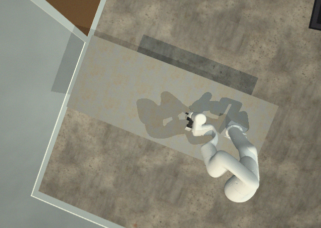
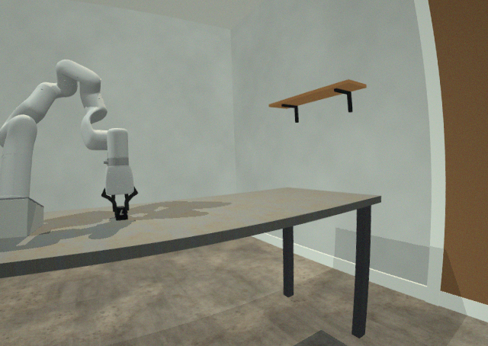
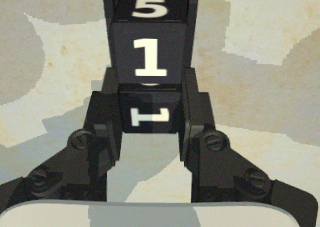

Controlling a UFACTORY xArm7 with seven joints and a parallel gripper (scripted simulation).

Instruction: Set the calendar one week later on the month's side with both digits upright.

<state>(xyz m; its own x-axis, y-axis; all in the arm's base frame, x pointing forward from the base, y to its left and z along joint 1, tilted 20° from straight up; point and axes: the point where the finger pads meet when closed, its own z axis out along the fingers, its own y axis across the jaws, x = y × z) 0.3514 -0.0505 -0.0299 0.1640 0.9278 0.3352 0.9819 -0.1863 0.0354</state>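
My hand is 20 mm to the right of the black calendar tray and 30 mm above it.
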